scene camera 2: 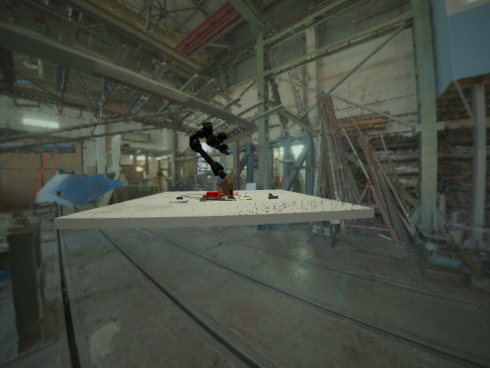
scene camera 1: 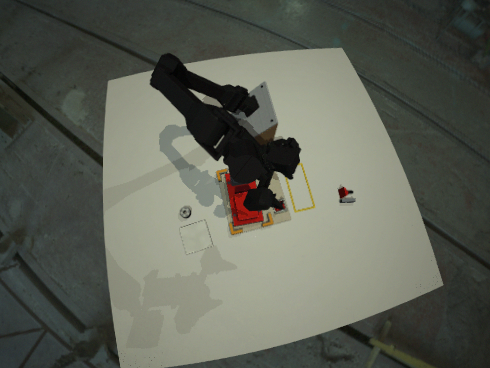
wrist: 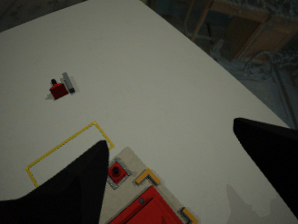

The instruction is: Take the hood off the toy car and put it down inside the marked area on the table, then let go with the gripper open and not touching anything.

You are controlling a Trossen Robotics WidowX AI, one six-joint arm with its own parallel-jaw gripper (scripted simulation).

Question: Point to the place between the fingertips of my gripper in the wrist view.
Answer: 171,135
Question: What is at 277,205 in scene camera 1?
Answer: My gripper.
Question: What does my gripper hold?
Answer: Nothing.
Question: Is my gripper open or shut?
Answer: Open.
